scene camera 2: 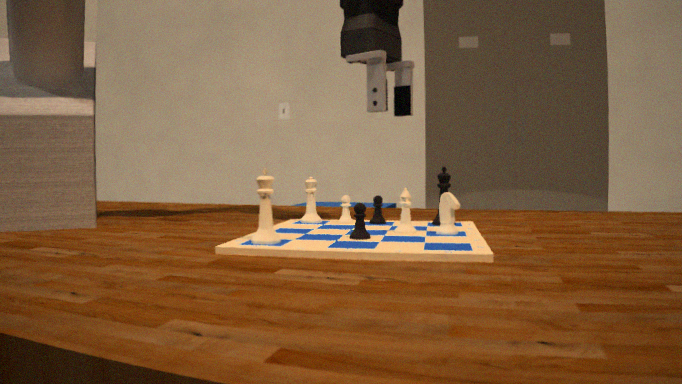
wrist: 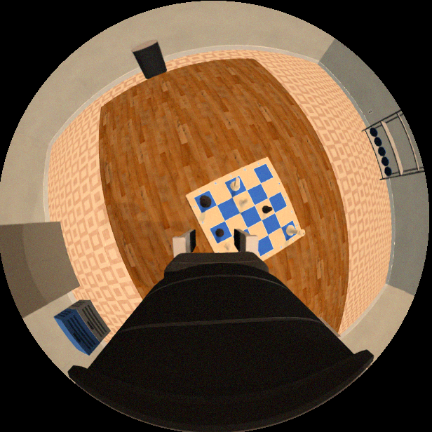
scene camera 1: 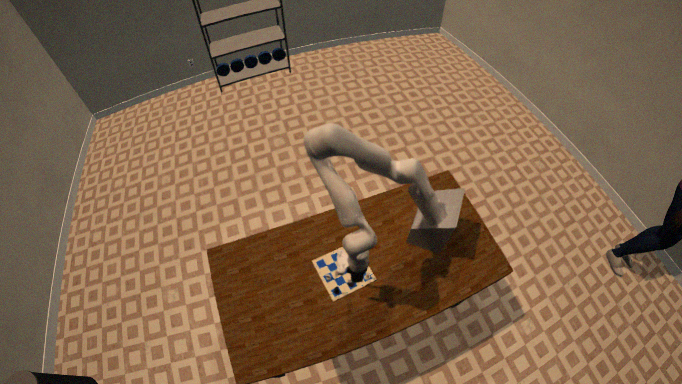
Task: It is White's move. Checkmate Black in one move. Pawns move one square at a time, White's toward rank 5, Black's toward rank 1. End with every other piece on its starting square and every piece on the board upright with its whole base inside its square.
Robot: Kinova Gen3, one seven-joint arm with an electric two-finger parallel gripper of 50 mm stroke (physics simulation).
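Places are measured from the arm's base along level axes (x ahead, y left, z up), in metres.
Where they show: gripper, fingertip midpoint: (scene camera 2: 391, 113) (scene camera 1: 350, 278); arm's base at its link origin: (scene camera 2: 49, 71) (scene camera 1: 436, 216).
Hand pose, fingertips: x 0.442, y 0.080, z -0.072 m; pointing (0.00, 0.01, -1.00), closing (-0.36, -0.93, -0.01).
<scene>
Things, the pixels of their top centre, and the offset from my fingertips. Level surfaces: height alone.
- blue-and-cream board at its top centre: (scene camera 2: 367, 232) (scene camera 1: 343, 270) dx -0.008, dy -0.086, dz -0.124 m
- white king at its top centre: (scene camera 2: 265, 168) dx -0.077, dy -0.170, dz -0.061 m
- tall crowned white piece at its top centre: (scene camera 2: 310, 176) dx -0.092, dy -0.014, dz -0.071 m
- white pawn at its top centre: (scene camera 2: 345, 195) dx -0.050, dy -0.015, dz -0.093 m
- white bishop at its top centre: (scene camera 2: 405, 187) dx +0.029, dy -0.081, dz -0.081 m
- white knight at its top centre: (scene camera 2: 448, 192) dx +0.070, dy -0.078, dz -0.085 m
- black king at its top centre: (scene camera 2: 444, 167) dx +0.060, dy -0.004, dz -0.061 m
- wooden table at its surface level: dz -0.130 m
The blue-and-cream board (scene camera 1: 342, 294) (scene camera 2: 350, 255) (wrist: 217, 191) bears upright pieces. In scene camera 2, the white king (scene camera 2: 265, 215) stands at the near left corner, a tall crowned white piece (scene camera 2: 311, 202) and a white pawn (scene camera 2: 345, 211) at the far left. One black pawn (scene camera 2: 377, 212) (wrist: 219, 233) is beside the white pawn; another black pawn (scene camera 2: 359, 225) (wrist: 267, 209) is nearer. A white bishop (scene camera 2: 405, 215) (wrist: 243, 202) stands beside the white knight (scene camera 2: 448, 217) (wrist: 235, 185), which partly hides the black king (scene camera 2: 443, 182) (wrist: 205, 201). My gripper (scene camera 2: 390, 112) (wrist: 214, 237) is open, empty and high above the pieces.
The board lies on a wooden table (scene camera 1: 280, 310) (scene camera 2: 320, 310) (wrist: 165, 135). The arm's grey base block (scene camera 1: 452, 202) (scene camera 2: 47, 170) stands on the table. A shelf rack (scene camera 1: 286, 40) stands by the wall. A person's legs (scene camera 1: 650, 239) show at the right edge of scene camera 1.
</scene>
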